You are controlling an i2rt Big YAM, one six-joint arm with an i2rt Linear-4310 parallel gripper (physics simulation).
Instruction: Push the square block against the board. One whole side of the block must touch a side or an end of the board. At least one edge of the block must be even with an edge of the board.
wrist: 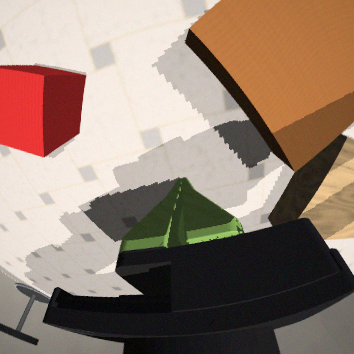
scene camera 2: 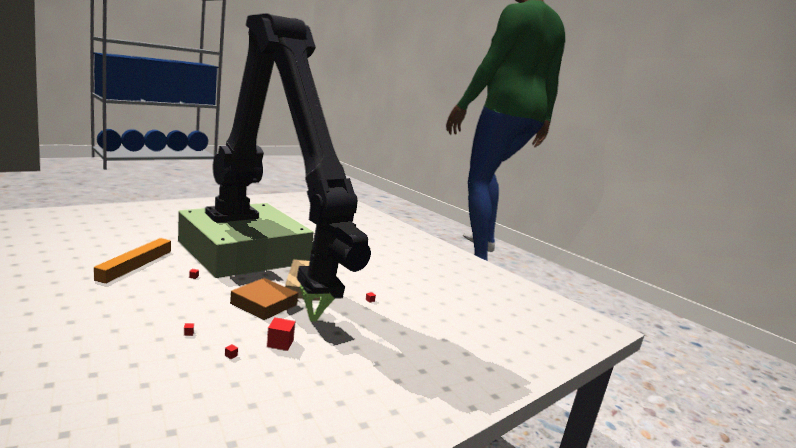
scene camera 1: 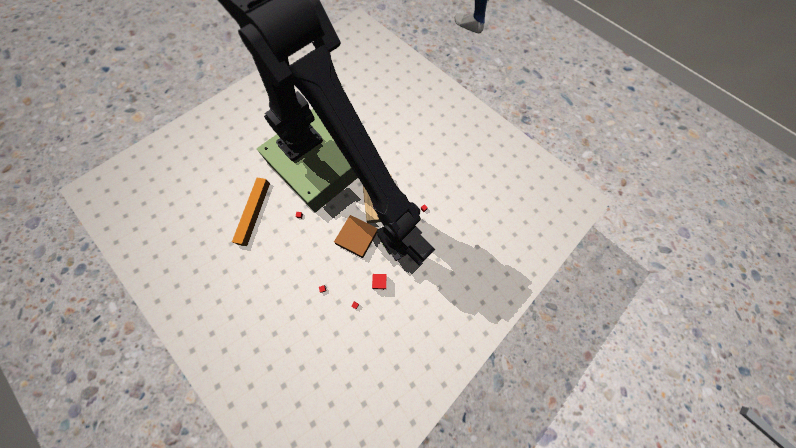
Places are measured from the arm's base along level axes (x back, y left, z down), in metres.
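Pixels of known places: gripper, fingertip midpoint: (wrist: 183,183) (scene camera 2: 313,320) (scene camera 1: 392,248); arm's base at its link origin: (scene camera 2: 232,215) (scene camera 1: 300,142).
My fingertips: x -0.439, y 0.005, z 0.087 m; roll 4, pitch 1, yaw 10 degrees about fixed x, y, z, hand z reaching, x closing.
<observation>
For each thing: its top centre in the pictures, then the offset to it from my fingertips.
- square block at its top centre: (wrist: 325,51) (scene camera 2: 264,291) (scene camera 1: 355,235) dx +0.102, dy -0.061, dz -0.030 m
- board at its top centre: (scene camera 2: 310,273) (scene camera 1: 379,196) dx +0.152, dy +0.077, dz -0.030 m
- red cube at its top centre: (wrist: 10,111) (scene camera 2: 281,324) (scene camera 1: 379,280) dx -0.052, dy -0.099, dz -0.041 m
- long orange bar at its top centre: (scene camera 2: 135,252) (scene camera 1: 249,209) dx +0.384, dy -0.255, dz -0.032 m
The square block (scene camera 1: 355,237) (scene camera 2: 264,294) (wrist: 285,65) is orange-brown and lies flat. The board (scene camera 1: 370,208) (scene camera 2: 294,273) (wrist: 336,207) is light wood and lies beside it, partly hidden by the arm in both scene views and by the block in the wrist view. The block is turned at an angle to the board, with a corner close to it; whether they touch cannot be told. My gripper (scene camera 2: 315,319) (wrist: 183,183) is shut and empty, its green fingertips low over the table, off to the side of the block and board. Its fingertips are hidden in scene camera 1.
A red cube (scene camera 1: 379,281) (scene camera 2: 280,333) (wrist: 42,110) stands in front of the block. Several tiny red cubes lie around. A long orange bar (scene camera 1: 251,211) (scene camera 2: 132,260) lies at the left. The green base box (scene camera 1: 298,183) (scene camera 2: 261,256) stands behind the block.
</observation>
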